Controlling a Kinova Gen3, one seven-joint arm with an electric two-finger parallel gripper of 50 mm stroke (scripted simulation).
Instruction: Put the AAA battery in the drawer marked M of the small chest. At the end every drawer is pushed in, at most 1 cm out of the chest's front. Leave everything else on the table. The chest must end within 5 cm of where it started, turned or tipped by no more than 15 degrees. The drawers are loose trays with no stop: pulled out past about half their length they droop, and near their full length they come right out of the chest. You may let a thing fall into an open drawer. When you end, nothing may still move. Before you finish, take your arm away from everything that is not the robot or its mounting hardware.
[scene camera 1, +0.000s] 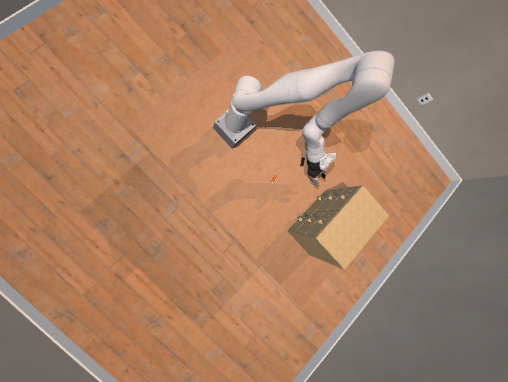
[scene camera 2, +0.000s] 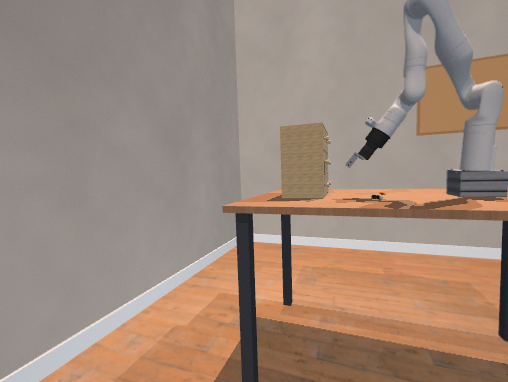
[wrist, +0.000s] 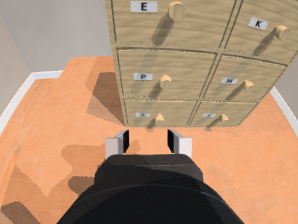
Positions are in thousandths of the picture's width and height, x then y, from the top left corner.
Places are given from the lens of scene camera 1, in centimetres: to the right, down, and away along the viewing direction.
wooden chest (scene camera 1: 684, 611): 38, 17, 102
